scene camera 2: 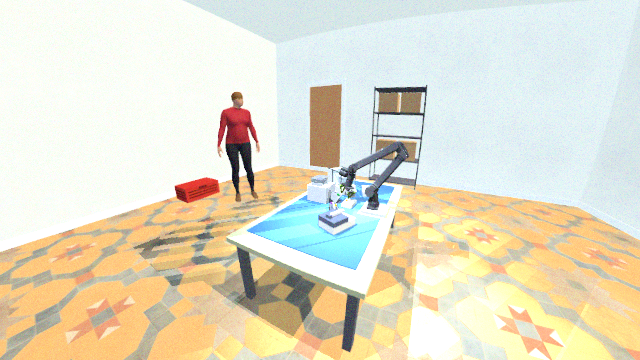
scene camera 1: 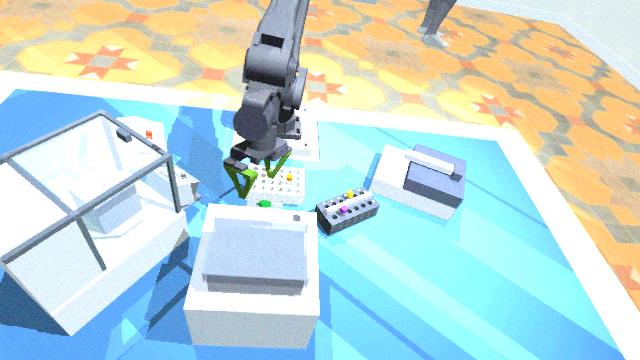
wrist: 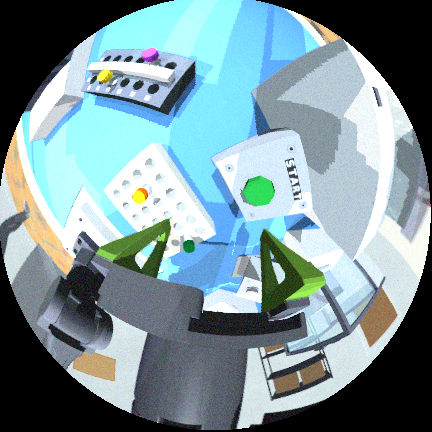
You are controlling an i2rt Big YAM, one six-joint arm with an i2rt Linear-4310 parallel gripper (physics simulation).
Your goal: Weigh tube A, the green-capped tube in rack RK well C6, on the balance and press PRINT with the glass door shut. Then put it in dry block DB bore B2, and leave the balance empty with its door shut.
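Pixels of known places: gripper, between the fingertips: (scene camera 2: 344, 196) (scene camera 1: 257, 187) (wrist: 214, 228); arm's base, origin of its link: (scene camera 2: 372, 206) (scene camera 1: 277, 128).
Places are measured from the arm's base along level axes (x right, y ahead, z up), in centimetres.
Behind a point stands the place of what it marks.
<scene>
The white rack (scene camera 1: 290, 198) {x -2.3, y 24.0, z -0.3 cm} (wrist: 186, 184) {x 0.8, y 23.8, z -1.2 cm} stands below my gripper (scene camera 1: 257, 186) {x 5.0, y 24.4, z 3.3 cm} (wrist: 214, 228) {x 5.0, y 24.4, z 3.3 cm}, which is open and empty. A green cap, tube A's (wrist: 188, 246) {x 5.4, y 20.7, z 3.1 cm}, shows at the rack's near corner in the wrist view, close to the left fingertip; in scene camera 1 it does not show, with a finger in front of that end. The balance (scene camera 1: 130, 270) {x 25.3, y 42.6, z 1.7 cm} (wrist: 336, 307) {x 18.4, y 32.7, z 14.3 cm} has a glass enclosure and stands at the left in scene camera 1. I cannot tell its door's state. A dark block (scene camera 1: 355, 218) {x -16.0, y 29.5, z 0.2 cm} (wrist: 175, 92) {x -8.6, y 28.9, z -0.3 cm} with two rows of bores may be the dry block; its labels are unreadable.
An orange-capped tube (scene camera 1: 289, 177) {x -1.9, y 21.0, z 3.2 cm} (wrist: 140, 195) {x -1.9, y 20.9, z 3.2 cm} stands in the rack. Yellow (scene camera 1: 350, 193) {x -14.8, y 25.2, z 3.4 cm} (wrist: 104, 76) and purple (scene camera 1: 343, 210) {x -12.6, y 29.9, z 3.3 cm} (wrist: 150, 54) caps show on the dark block. A green START button (scene camera 1: 264, 204) {x 3.5, y 30.5, z 5.2 cm} (wrist: 258, 191) {x 3.2, y 29.5, z 4.7 cm} sits near a large white box (scene camera 1: 252, 325) {x 5.2, y 54.2, z 6.8 cm}. A grey-lidded device (scene camera 1: 435, 182) {x -34.6, y 23.0, z 5.7 cm} stands right.
</scene>
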